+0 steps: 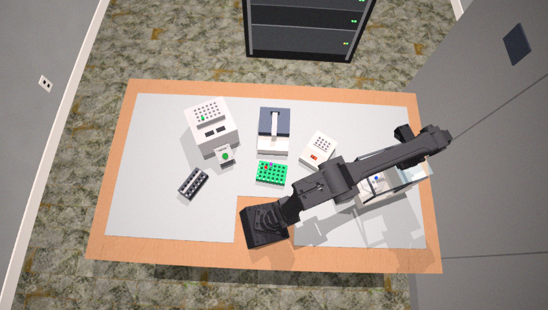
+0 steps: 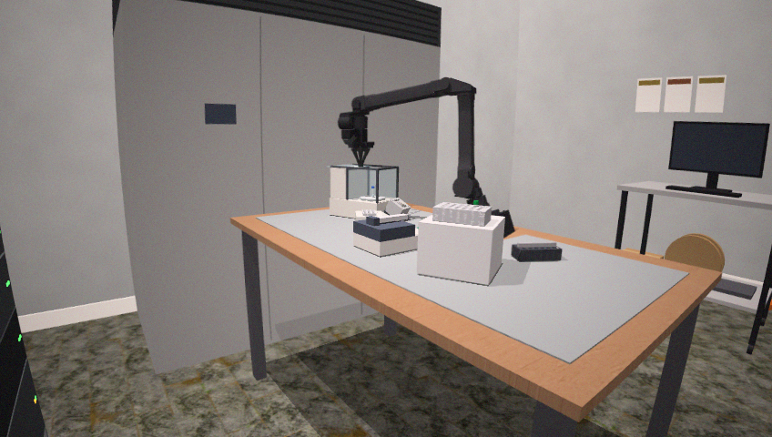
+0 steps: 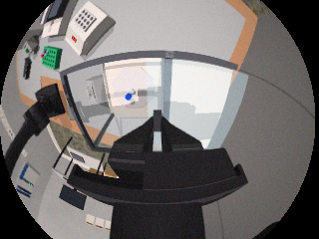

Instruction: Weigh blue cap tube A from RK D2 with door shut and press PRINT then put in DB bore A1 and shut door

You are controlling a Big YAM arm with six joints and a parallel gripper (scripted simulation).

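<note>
Right now my hand is 30 mm to the left of the balance door, 10 mm short of it and 10 mm above it. Also, from my hand: green rack RK: 490 mm to the left, 210 mm below, 20 mm behind; then white print key: 190 mm to the left, 150 mm below, 90 mm behind; then dry block DB: 290 mm to the left, 190 mm below, 100 mm ahead.
</note>
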